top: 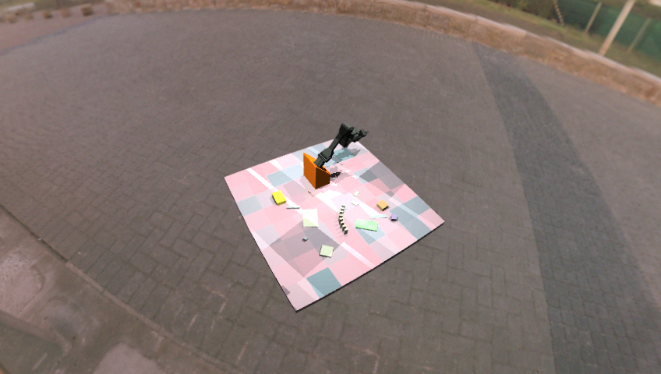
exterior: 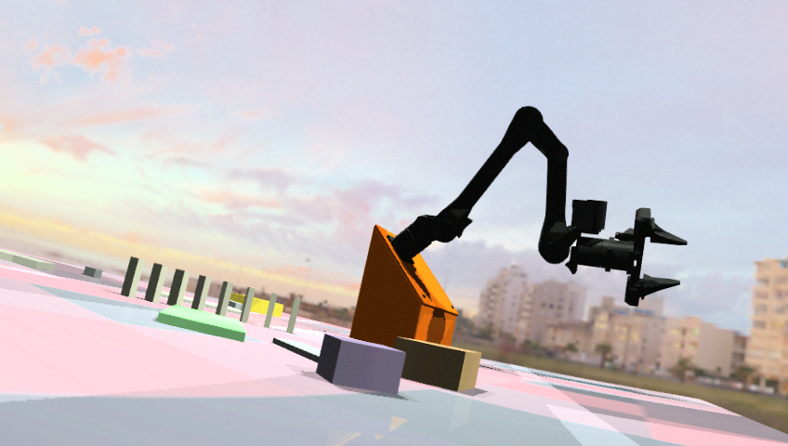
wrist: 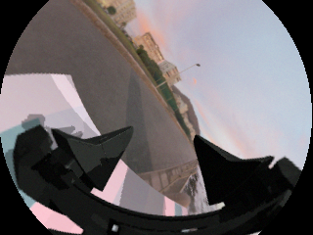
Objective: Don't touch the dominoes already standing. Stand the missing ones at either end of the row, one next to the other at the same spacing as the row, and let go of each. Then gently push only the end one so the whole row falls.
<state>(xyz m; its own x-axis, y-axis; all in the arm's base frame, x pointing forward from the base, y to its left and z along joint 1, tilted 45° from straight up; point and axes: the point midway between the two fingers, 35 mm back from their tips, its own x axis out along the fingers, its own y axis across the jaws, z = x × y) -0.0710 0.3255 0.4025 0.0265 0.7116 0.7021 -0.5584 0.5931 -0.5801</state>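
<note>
My gripper tip is 550 mm short of the tan block, 280 mm to the left of it and 240 mm above it. Round my gripper tip: yellow block 60 mm ahead, 890 mm to the right, 240 mm below; green slab 620 mm ahead, 490 mm to the right, 250 mm below; purple block 690 mm ahead, 280 mm to the right, 240 mm below.
</note>
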